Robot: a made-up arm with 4 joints.
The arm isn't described. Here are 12 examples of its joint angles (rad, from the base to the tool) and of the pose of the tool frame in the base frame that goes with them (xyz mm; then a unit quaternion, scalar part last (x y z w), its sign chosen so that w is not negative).
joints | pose
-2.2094 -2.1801 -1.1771 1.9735 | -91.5 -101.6 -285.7 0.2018 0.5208 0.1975 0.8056
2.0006 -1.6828 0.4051 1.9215 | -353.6 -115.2 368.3 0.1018 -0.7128 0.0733 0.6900
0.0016 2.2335 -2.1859 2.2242 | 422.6 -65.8 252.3 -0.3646 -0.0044 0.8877 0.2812
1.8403 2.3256 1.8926 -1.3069 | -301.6 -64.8 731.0 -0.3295 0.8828 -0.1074 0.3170
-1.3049 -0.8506 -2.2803 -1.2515 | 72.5 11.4 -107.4 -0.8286 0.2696 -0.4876 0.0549
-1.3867 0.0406 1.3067 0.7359 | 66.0 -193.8 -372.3 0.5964 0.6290 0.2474 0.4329
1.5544 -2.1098 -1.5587 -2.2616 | -95.4 -1.3 342.8 -0.0772 -0.3258 0.9071 0.2552
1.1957 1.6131 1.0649 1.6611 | 115.5 4.4 509.8 -0.4249 -0.0422 -0.9034 0.0403
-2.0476 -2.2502 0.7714 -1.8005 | 16.2 117.1 -494.6 0.1198 0.3038 -0.9017 0.2832
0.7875 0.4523 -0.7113 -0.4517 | 193.5 -213.2 239.1 0.1204 -0.2192 -0.2892 0.9240
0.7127 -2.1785 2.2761 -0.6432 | 395.2 -193.2 621.7 -0.6159 0.5675 0.4677 0.2825
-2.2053 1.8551 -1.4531 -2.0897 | -52.8 -138.5 -86.9 -0.1923 -0.9384 -0.1952 0.2107
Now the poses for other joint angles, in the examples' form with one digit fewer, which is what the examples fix.
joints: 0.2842 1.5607 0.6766 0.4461
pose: 459 78 194 0.748 -0.246 0.391 0.477
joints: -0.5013 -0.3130 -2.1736 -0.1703
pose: 215 -20 -27 -0.327 0.051 -0.828 0.453
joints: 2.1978 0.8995 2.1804 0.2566
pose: -365 46 556 0.635 0.472 -0.607 0.074
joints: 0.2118 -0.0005 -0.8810 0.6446
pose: 290 -169 159 0.327 -0.225 -0.372 0.839
